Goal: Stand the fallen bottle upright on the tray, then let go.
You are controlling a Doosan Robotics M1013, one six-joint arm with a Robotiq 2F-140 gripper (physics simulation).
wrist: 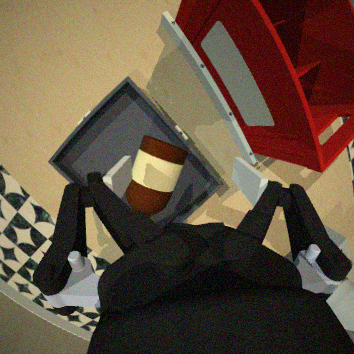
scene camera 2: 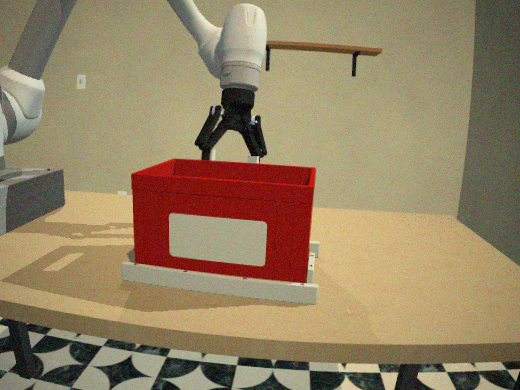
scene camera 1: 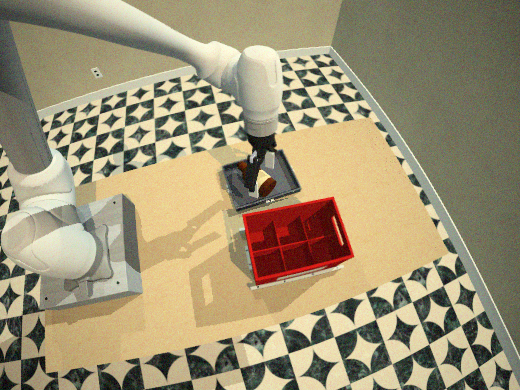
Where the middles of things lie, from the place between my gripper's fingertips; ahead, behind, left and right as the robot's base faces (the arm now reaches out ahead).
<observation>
The brown bottle (wrist: 157, 164) is 60 mm below my hand and 50 mm to the left of it. Round my hand: white rail (scene camera 2: 264, 289) 330 mm to the right, 90 mm below.
</observation>
